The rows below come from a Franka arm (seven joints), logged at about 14 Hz.
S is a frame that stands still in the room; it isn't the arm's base.
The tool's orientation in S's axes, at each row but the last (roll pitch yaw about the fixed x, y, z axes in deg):
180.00, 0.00, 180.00
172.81, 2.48, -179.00
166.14, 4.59, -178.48
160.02, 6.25, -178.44
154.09, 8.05, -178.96
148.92, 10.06, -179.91
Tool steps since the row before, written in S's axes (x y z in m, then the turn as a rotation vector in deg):
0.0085, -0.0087, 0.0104, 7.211, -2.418, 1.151
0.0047, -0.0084, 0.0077, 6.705, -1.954, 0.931
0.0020, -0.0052, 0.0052, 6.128, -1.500, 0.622
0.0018, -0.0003, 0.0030, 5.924, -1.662, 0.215
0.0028, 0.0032, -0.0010, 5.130, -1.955, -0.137
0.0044, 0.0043, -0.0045, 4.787, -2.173, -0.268
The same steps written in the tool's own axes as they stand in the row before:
-0.0085, -0.0087, -0.0104, -7.211, -2.418, -1.151
-0.0049, -0.0075, -0.0085, -6.704, -1.974, -0.896
-0.0023, -0.0039, -0.0061, -6.116, -1.582, -0.527
-0.0021, 0.0006, -0.0027, -5.865, -1.859, -0.222
-0.0027, 0.0022, 0.0026, -5.024, -2.213, -0.131
-0.0036, 0.0010, 0.0067, -4.663, -2.435, -0.184

